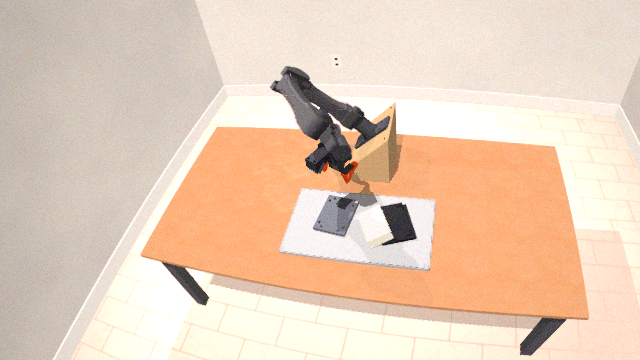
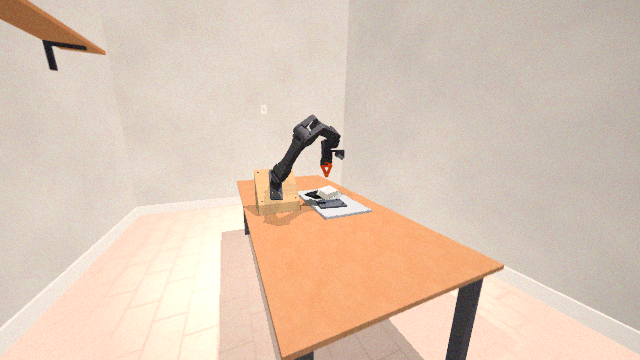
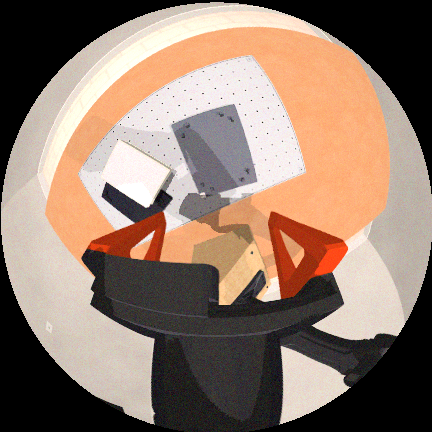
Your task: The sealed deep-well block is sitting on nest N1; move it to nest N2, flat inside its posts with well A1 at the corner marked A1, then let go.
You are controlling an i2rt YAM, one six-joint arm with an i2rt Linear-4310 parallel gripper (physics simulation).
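Pixels of known places: gripper, fingertip midpoint: [image 1: 336,176] [image 2: 326,175] [image 3: 216,216]; arm's base at its link origin: [image 1: 373,133] [image 2: 275,184] [image 3: 239,302].
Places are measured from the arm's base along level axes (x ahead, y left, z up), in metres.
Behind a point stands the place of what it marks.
Note:
The sealed deep-well block [image 1: 374,224] {x 0.371, y 0.093, z -0.080 m} [image 2: 328,192] {x 0.350, y 0.046, z -0.089 m} [image 3: 135,172] {x 0.360, y 0.078, z -0.082 m} is white. It lies askew, partly over a black nest [image 1: 402,223] {x 0.317, y 0.180, z -0.121 m} [image 2: 313,194] {x 0.271, y 0.128, z -0.121 m} [image 3: 120,202] {x 0.319, y 0.187, z -0.120 m} and partly beyond that nest's side facing the grey nest. It looks tilted; its contact below is hidden. The grey nest [image 1: 332,217] {x 0.344, y -0.073, z -0.121 m} [image 2: 331,204] {x 0.315, y -0.095, z -0.121 m} [image 3: 225,150] {x 0.321, y -0.081, z -0.120 m} bears no block and has small dark posts near its corners. No N1, N2 or A1 marks are legible. My gripper [image 1: 336,176] {x 0.296, y -0.051, z 0.048 m} [image 2: 326,175] {x 0.296, y -0.051, z 0.048 m} [image 3: 216,216] {x 0.296, y -0.051, z 0.048 m} is open and empty, high above the table between the arm's base and the grey nest, apart from the block.
Both nests lie on a white perforated board [image 1: 300,245] {x 0.480, y -0.149, z -0.132 m} [image 2: 350,212] {x 0.381, y -0.216, z -0.133 m} [image 3: 280,140] {x 0.307, y -0.196, z -0.132 m} on the orange-brown table [image 1: 225,200] {x 0.344, y -0.546, z -0.145 m} [image 2: 375,260] {x 0.271, y -0.629, z -0.145 m} [image 3: 345,125] {x 0.321, y -0.436, z -0.145 m}. The wooden wedge [image 1: 380,165] {x 0.118, y 0.055, z -0.052 m} [image 2: 277,206] {x -0.003, y -0.084, z -0.105 m} [image 3: 215,250] {x 0.121, y 0.018, z -0.094 m} under the arm's base stands behind the board. A wall shelf [image 2: 50,25] is at the upper left.

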